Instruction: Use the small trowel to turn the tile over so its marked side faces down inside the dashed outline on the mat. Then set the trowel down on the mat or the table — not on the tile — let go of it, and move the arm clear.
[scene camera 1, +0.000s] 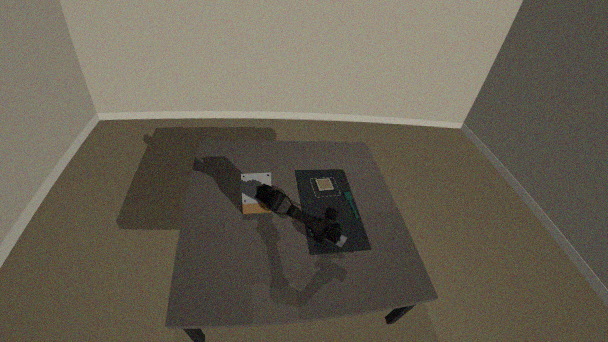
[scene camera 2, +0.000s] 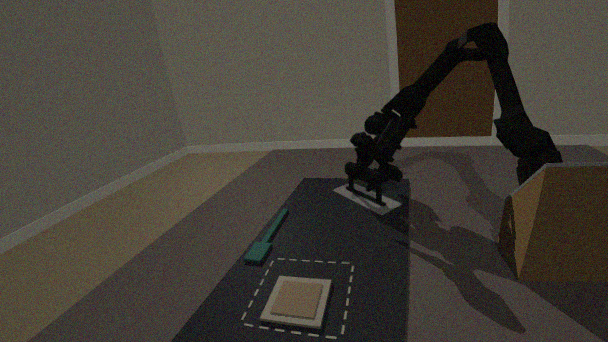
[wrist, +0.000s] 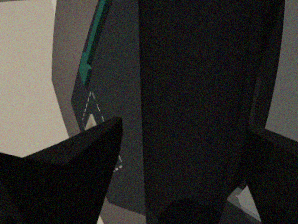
Labels:
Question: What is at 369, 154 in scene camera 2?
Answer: The gripper.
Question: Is the gripper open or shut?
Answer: Open.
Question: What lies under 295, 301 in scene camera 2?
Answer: A tile.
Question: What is the gripper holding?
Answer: Nothing.

